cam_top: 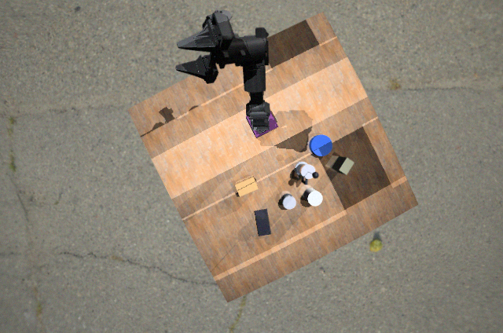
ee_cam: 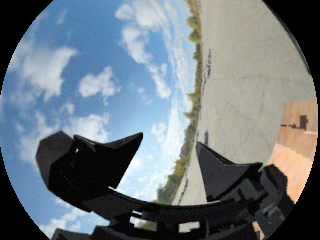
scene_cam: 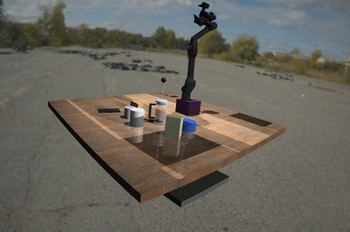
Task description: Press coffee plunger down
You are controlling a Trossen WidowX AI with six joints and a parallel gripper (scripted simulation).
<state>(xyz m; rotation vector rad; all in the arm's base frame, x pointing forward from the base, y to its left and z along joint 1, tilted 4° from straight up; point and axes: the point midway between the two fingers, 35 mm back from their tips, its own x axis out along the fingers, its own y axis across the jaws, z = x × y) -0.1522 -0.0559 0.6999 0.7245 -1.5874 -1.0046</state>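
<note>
My gripper tip is 670 mm above the coffee press, 530 mm short of it and 190 mm to the right of it. The rest, counted from my gripper tip: tan box 770 mm below, 420 mm ahead, 120 mm to the right; then blue disc 780 mm below, 460 mm ahead, 360 mm to the left.
</note>
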